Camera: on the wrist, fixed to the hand. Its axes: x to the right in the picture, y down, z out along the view.
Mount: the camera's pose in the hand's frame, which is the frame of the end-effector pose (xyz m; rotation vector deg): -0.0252 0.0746 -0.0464 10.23 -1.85 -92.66
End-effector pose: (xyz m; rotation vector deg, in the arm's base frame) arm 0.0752 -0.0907 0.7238 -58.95 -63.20 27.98
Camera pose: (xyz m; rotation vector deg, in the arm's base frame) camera 0.1177 -0.0945 0.6430 12.86 -86.10 -40.04
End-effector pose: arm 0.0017 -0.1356 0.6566 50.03 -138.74 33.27
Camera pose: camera -0.0176 -0.0464 0.6621 135.52 -55.97 5.05
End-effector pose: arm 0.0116 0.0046 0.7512 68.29 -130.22 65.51
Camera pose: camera -0.0364 0.0787 0.7275 130.45 -31.95 31.61
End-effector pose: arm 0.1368 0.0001 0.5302 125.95 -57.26 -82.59
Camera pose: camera 0.1442 -0.0391 0.6124 -118.80 -41.20 67.62
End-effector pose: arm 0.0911 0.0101 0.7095 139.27 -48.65 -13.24
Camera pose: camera 0.0475 -0.0023 0.7889 151.77 74.21 -42.80
